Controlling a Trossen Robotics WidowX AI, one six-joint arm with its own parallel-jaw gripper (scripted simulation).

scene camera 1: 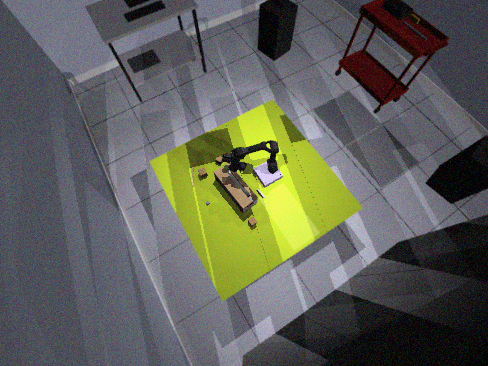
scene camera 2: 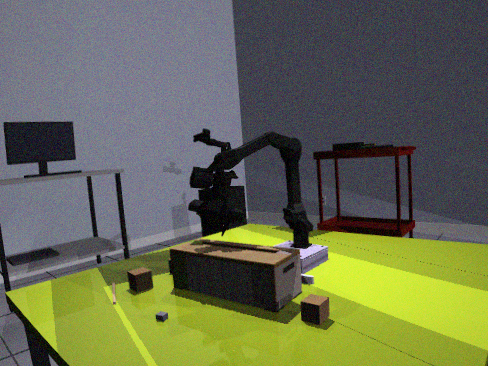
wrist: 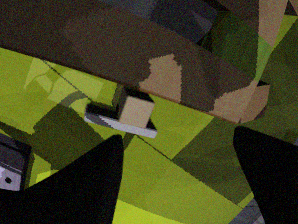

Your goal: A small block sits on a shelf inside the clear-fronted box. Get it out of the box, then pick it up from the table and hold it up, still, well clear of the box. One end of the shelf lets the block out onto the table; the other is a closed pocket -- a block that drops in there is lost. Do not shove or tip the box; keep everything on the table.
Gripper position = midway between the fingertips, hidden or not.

I see my gripper (scene camera 2: 213,234), a tan block (wrist: 134,108), a long brown box (scene camera 2: 266,277), a brown carton (wrist: 256,108) and a brown carton (scene camera 2: 315,309).
The long brown box also shows in scene camera 1 (scene camera 1: 231,182) and in the wrist view (wrist: 210,63). My gripper is seen too in the wrist view (wrist: 180,139). Scene camera 2 does not show the tan block, which is hidden by the long brown box.
